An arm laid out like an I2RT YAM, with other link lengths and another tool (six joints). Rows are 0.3 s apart.
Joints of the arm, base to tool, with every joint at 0 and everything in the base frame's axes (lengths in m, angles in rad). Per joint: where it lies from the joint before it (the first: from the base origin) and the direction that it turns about. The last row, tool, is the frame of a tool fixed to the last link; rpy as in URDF.
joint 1: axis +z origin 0 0 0.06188
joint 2: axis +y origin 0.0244 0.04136 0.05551
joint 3: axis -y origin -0.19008 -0.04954 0
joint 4: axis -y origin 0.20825 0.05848 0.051
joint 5: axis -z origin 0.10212 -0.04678 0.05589
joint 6: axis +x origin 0.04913 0 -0.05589
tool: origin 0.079 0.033 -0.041 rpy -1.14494 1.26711 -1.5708
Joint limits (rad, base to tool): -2.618..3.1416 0..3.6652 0..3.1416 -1.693..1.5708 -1.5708..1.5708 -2.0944..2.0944
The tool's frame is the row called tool.
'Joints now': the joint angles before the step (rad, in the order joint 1, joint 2, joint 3, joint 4, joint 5, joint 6). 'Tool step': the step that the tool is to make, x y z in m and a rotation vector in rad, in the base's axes. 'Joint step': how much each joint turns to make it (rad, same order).
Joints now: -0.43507, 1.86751, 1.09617, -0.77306, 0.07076, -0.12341
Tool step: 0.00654, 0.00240, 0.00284, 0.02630, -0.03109, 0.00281
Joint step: 0.00077, -0.00265, 0.01107, 0.00344, -0.03700, -0.00074
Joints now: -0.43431, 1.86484, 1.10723, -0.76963, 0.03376, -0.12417
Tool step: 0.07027, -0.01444, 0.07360, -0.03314, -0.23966, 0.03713
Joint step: 0.02557, -0.04577, 0.30824, -0.12168, -0.06866, -0.00075
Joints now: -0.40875, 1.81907, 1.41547, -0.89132, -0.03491, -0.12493
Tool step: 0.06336, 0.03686, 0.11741, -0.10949, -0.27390, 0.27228
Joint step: 0.17129, -0.00154, 0.48523, -0.19761, -0.02631, -0.09994
